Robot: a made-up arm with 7 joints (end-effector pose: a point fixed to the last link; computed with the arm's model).
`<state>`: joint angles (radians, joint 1 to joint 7).
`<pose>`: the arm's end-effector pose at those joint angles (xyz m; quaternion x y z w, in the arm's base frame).
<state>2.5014 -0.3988 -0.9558 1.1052 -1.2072 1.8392 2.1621</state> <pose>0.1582 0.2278 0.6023 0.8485 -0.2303 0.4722 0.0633</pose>
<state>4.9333 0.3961 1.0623 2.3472 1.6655 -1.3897 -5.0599</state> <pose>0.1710 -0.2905 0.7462 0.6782 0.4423 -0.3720 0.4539</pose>
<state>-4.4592 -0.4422 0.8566 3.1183 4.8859 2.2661 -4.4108</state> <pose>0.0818 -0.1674 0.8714 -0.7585 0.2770 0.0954 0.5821</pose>
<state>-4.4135 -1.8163 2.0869 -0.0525 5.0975 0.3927 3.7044</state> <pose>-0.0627 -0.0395 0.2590 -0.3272 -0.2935 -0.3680 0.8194</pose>
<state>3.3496 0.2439 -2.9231 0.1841 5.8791 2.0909 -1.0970</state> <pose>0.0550 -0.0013 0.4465 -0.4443 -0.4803 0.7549 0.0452</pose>
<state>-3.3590 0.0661 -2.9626 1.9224 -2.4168 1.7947 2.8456</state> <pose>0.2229 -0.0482 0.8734 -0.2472 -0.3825 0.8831 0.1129</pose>
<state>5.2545 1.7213 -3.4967 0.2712 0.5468 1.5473 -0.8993</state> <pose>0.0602 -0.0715 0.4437 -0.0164 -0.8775 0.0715 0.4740</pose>
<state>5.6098 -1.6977 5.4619 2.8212 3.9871 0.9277 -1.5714</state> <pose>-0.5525 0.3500 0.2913 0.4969 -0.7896 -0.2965 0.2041</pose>
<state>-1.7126 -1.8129 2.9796 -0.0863 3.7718 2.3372 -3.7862</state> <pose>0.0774 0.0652 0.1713 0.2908 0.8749 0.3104 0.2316</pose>
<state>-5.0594 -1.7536 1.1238 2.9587 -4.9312 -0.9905 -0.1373</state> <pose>-0.1853 -0.5470 0.2997 0.4485 -0.0754 0.3224 0.8302</pose>
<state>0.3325 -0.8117 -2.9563 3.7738 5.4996 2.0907 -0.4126</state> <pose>-0.3385 -0.0435 0.7551 0.0524 -0.9125 -0.1535 0.3756</pose>
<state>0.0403 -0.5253 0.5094 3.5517 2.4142 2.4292 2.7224</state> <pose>-0.3702 -0.0373 0.6850 -0.9628 -0.2064 -0.1027 0.1411</pose>
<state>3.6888 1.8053 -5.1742 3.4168 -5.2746 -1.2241 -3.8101</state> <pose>-0.4825 -0.1636 0.1957 0.4990 -0.7036 -0.5058 0.0109</pose>
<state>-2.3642 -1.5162 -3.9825 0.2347 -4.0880 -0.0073 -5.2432</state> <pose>0.1405 -0.0444 0.2673 -0.0008 -0.7749 0.5168 0.3640</pose>
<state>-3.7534 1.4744 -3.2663 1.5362 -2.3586 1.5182 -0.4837</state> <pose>-0.3672 0.1578 0.6919 0.2806 -0.6268 -0.1754 0.7054</pose>
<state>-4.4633 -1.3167 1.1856 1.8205 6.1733 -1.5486 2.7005</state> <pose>-0.0673 -0.4947 0.5193 0.4099 -0.5479 0.7108 0.1632</pose>
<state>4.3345 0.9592 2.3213 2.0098 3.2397 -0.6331 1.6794</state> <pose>0.1020 -0.2943 0.7374 0.4515 0.2445 0.8443 0.1535</pose>
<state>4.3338 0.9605 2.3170 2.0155 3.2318 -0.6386 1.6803</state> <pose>0.1015 -0.2969 0.7361 0.4543 0.2437 0.8424 0.1570</pose>
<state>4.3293 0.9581 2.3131 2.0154 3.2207 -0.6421 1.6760</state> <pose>0.1014 -0.2975 0.7353 0.4582 0.2465 0.8378 0.1653</pose>
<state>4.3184 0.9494 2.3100 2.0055 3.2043 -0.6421 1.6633</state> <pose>0.1020 -0.2948 0.7352 0.4638 0.2556 0.8286 0.1815</pose>
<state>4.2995 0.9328 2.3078 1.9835 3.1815 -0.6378 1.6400</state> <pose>0.1035 -0.2881 0.7358 0.4712 0.2724 0.8129 0.2072</pose>
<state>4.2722 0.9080 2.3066 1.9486 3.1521 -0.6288 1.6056</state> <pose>0.1064 -0.2775 0.7365 0.4795 0.2974 0.7894 0.2420</pose>
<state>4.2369 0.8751 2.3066 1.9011 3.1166 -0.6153 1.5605</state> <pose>0.1110 -0.2634 0.7367 0.4876 0.3304 0.7565 0.2843</pose>
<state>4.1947 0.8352 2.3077 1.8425 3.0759 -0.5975 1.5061</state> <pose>0.1175 -0.2467 0.7352 0.4941 0.3703 0.7136 0.3311</pose>
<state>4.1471 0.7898 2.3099 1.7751 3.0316 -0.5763 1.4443</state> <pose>0.1258 -0.2288 0.7314 0.4973 0.4154 0.6609 0.3787</pose>
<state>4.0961 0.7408 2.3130 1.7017 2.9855 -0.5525 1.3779</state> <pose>0.1357 -0.2111 0.7246 0.4962 0.4635 0.6001 0.4229</pose>
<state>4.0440 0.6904 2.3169 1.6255 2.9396 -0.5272 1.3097</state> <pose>0.1464 -0.1947 0.7148 0.4904 0.5121 0.5342 0.4603</pose>
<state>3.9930 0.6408 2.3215 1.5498 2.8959 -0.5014 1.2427</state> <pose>0.1571 -0.1807 0.7026 0.4802 0.5589 0.4671 0.4887</pose>
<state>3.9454 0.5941 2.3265 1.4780 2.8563 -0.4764 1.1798</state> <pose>0.1670 -0.1692 0.6890 0.4668 0.6017 0.4031 0.5075</pose>
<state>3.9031 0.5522 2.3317 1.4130 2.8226 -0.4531 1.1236</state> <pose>0.1755 -0.1603 0.6751 0.4517 0.6389 0.3463 0.5176</pose>
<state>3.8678 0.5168 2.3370 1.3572 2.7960 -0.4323 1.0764</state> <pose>0.1823 -0.1535 0.6622 0.4368 0.6693 0.2995 0.5211</pose>
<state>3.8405 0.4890 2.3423 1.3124 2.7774 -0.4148 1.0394</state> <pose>0.1874 -0.1483 0.6513 0.4237 0.6924 0.2645 0.5206</pose>
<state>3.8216 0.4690 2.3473 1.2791 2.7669 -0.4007 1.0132</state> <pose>0.1910 -0.1443 0.6430 0.4135 0.7086 0.2415 0.5183</pose>
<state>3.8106 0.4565 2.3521 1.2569 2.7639 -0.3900 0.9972</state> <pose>0.1935 -0.1410 0.6376 0.4067 0.7183 0.2294 0.5158</pose>
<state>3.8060 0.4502 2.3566 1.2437 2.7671 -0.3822 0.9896</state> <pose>0.1950 -0.1381 0.6345 0.4029 0.7230 0.2261 0.5136</pose>
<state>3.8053 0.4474 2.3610 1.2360 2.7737 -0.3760 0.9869</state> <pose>0.1962 -0.1354 0.6330 0.4008 0.7248 0.2278 0.5119</pose>
